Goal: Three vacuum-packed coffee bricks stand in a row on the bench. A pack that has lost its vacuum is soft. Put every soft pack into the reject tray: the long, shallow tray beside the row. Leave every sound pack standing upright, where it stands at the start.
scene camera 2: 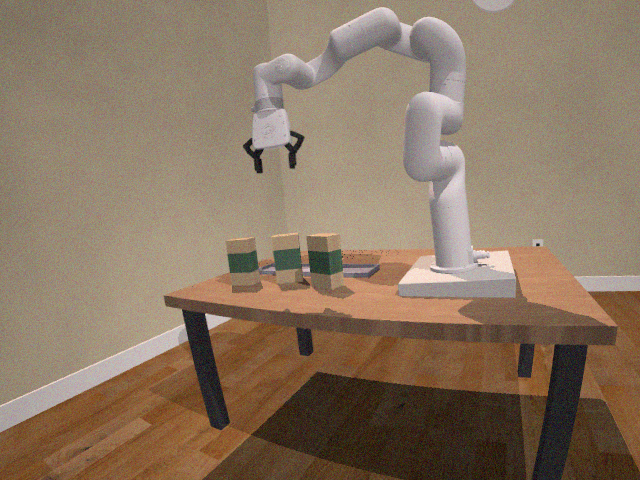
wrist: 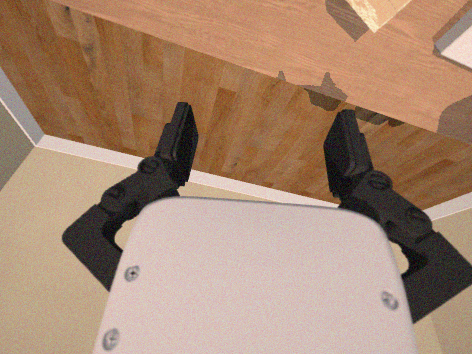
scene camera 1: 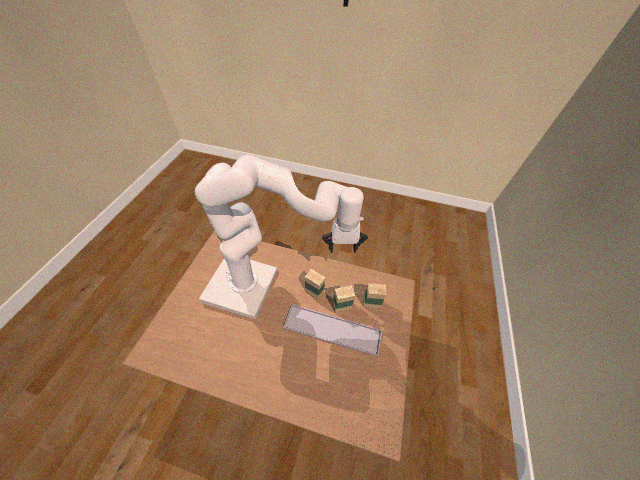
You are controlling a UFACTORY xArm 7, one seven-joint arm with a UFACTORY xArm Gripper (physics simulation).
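Where they show: gripper, fingertip midpoint: [scene camera 2: 275, 170] [wrist: 261, 123] [scene camera 1: 342, 250]; arm's base, origin of the base link: [scene camera 2: 454, 266] [scene camera 1: 243, 281].
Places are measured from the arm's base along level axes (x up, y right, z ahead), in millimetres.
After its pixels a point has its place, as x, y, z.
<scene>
Three tan coffee packs with green bands stand upright in a slightly staggered row: the one nearest the arm's base [scene camera 1: 314, 283] [scene camera 2: 324, 261] [wrist: 379, 11], the middle one [scene camera 1: 343, 298] @(96, 11, 474) [scene camera 2: 286, 258] @(34, -40, 465) and the far one [scene camera 1: 375, 294] @(98, -42, 602) [scene camera 2: 242, 261] @(36, -90, 589). The wrist view cuts off the nearest pack at the top edge. Which packs are soft cannot be told by eye. The long, shallow reject tray [scene camera 1: 336, 331] @(-37, 107, 476) [scene camera 2: 368, 270] @(-38, 116, 273) lies beside the row and holds no pack. My gripper [scene camera 1: 343, 250] @(282, -98, 430) [scene camera 2: 276, 168] @(282, -98, 430) [wrist: 261, 123] @(282, -98, 430) is open and empty, high above the packs' level and towards the bench's back edge in scene camera 1.
The arm's white base plate [scene camera 1: 214, 298] @(7, 120, -86) [scene camera 2: 457, 287] @(-17, -123, -15) [wrist: 460, 47] @(-8, -102, 106) sits on the wooden bench [scene camera 1: 206, 351] @(-40, 327, -28) [scene camera 2: 392, 310] @(-40, -214, 112) [wrist: 210, 30] @(-40, -212, 496), to the left of the packs in scene camera 1. Arm shadows fall across the bench and the tray. Beyond the bench's edge are floor and walls.
</scene>
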